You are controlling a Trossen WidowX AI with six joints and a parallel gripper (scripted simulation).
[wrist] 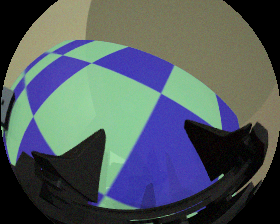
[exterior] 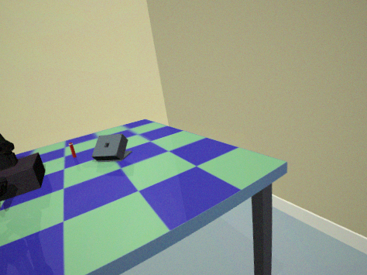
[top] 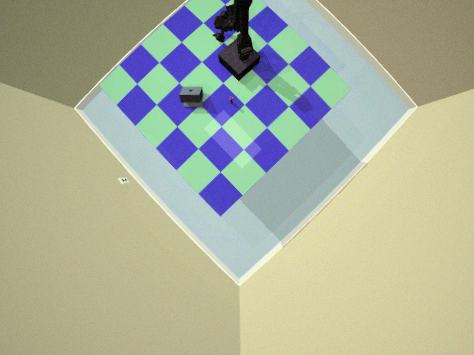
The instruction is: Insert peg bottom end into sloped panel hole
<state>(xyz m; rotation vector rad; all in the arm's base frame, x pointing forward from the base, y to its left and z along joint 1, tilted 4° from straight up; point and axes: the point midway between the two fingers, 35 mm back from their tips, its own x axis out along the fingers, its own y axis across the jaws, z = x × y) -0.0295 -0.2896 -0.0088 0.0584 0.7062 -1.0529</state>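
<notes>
Now: gripper tip 450 mm to the right of the red peg, 270 mm short of it and 10 mm below it. The rest, counted from my gripper tip: grey sloped panel 430 mm ahead, 240 mm to the left.
</notes>
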